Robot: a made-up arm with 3 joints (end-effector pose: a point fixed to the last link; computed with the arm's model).
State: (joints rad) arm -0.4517 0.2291 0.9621
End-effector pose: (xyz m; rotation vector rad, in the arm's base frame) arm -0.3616 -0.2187 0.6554 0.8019 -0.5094 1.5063
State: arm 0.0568 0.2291 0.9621
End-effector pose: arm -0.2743 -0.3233 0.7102 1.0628 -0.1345 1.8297
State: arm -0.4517 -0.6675 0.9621
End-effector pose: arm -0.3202 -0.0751 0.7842 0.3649 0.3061 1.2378
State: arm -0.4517 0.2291 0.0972
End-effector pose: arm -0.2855 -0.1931 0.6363 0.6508 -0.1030 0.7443
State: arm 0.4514 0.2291 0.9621
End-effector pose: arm -0.1733 -0.3675 0.7409 1.2540 0.1995 2.0483
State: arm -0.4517 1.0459 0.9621
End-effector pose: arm -0.3346 -0.2292 0.4770 1.1650 -1.3257 1.5870
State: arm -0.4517 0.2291 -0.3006
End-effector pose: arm -0.2546 -0.2005 0.6140 0.5602 0.0719 0.3933
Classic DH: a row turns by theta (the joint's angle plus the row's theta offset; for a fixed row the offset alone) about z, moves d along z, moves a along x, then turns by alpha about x. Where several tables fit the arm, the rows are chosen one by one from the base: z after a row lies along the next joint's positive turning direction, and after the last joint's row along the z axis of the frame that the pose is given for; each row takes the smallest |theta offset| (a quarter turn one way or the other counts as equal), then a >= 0, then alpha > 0; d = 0 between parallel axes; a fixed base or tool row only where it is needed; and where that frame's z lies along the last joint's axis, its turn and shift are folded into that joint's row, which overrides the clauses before.
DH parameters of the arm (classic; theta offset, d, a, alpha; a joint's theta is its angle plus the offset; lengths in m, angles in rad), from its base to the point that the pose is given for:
base (fixed): 0.2692 0.8148 -0.1177 -0.4157
joint 1: 1.3236 -0.2319 0.0098 1.6784
joint 2: 0.6403 -0.2752 -0.1989 -0.8084
joint 3: -0.003 0.2371 0.0976 -0.2555
tool (fixed): -0.6535 -0.0517 0 0

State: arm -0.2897 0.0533 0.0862
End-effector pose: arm -0.2684 -0.2063 0.6747 0.5274 0.1207 0.8113
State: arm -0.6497 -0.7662 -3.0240
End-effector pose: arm -0.3712 -0.1849 0.8015 -1.1517 0.4917 -2.7004
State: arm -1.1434 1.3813 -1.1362
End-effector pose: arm -0.0913 -0.1010 0.4032 1.3642 -0.5310 -0.1836
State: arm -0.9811 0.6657 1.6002
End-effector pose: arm -0.3986 -0.1210 0.4515 0.3619 -1.5659 1.8157
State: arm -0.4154 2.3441 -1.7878
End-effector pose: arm -0.0684 0.0667 0.4178 1.8880 0.5306 0.4113
